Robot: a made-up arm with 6 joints. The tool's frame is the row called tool.
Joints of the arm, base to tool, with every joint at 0 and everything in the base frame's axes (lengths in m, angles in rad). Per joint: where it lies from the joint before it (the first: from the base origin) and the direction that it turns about. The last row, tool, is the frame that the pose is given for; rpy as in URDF.
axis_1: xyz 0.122 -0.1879 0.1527 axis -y
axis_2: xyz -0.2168 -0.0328 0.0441 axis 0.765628 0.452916 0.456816
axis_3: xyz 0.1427 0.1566 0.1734 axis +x
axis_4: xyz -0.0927 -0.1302 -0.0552 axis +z
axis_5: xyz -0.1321 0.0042 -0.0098 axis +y
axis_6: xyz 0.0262 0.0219 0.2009 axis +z
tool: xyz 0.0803 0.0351 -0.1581 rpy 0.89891 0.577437 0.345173
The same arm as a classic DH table. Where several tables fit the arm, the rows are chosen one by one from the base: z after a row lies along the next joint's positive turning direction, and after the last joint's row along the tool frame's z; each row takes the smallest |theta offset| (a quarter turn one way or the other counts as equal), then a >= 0, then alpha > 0; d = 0 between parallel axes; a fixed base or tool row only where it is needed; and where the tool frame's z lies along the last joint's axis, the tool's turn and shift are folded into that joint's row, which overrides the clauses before.
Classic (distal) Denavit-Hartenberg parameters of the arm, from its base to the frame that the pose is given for. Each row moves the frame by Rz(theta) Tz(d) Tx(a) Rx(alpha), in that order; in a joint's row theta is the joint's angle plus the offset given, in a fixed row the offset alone. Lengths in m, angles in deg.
base (fixed): a 0.122, alpha 90, d 0.1527, theta0 0
axis_1: a -0.149, alpha -116.93, d 0.1376, theta0 -59.18
axis_2: a -0.0109, alpha 40.04, d 0.1793, theta0 52.8
axis_3: a -0.1302, alpha -90, d -0.2278, theta0 44.75
axis_4: a 0.1321, alpha 90, d -0.065, theta0 90
axis_5: a -0.0262, alpha -90, d 0.0261, theta0 0
axis_6: a -0.0825, alpha -58.56, d 0.0248, theta0 43.25
tool (fixed): a 0, alpha 0, d 0.0345, theta0 140.22

